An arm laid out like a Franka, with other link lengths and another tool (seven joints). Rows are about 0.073 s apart.
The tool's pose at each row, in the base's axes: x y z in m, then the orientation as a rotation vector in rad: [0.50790, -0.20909, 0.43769, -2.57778, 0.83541, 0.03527]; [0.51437, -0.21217, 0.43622, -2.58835, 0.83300, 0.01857]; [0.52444, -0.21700, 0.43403, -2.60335, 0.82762, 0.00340]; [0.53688, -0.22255, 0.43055, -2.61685, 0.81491, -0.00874]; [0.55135, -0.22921, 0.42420, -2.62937, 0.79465, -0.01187]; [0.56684, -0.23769, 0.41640, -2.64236, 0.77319, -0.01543]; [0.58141, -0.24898, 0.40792, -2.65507, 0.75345, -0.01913]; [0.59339, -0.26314, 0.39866, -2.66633, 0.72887, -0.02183]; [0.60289, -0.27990, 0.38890, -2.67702, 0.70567, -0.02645]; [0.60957, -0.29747, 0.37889, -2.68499, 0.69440, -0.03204]
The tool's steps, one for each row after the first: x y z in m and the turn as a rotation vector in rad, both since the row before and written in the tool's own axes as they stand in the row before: [0.00723, -0.00084, 0.00077, -0.00540, 0.01327, -0.00637]; [0.01124, -0.00126, 0.00123, -0.00920, 0.01266, -0.00902]; [0.01375, -0.00146, 0.00255, -0.00679, 0.00861, -0.01310]; [0.01635, -0.00049, 0.00514, -0.00603, 0.00072, -0.01660]; [0.01833, 0.00113, 0.00595, -0.00626, 0.00092, -0.01751]; [0.01905, 0.00431, 0.00548, -0.00655, 0.00136, -0.01626]; [0.01829, 0.00842, 0.00494, -0.00444, -0.00055, -0.01903]; [0.01730, 0.01221, 0.00425, -0.00408, 0.00095, -0.01821]; [0.01502, 0.01458, 0.00395, -0.00411, 0.00332, -0.00978]
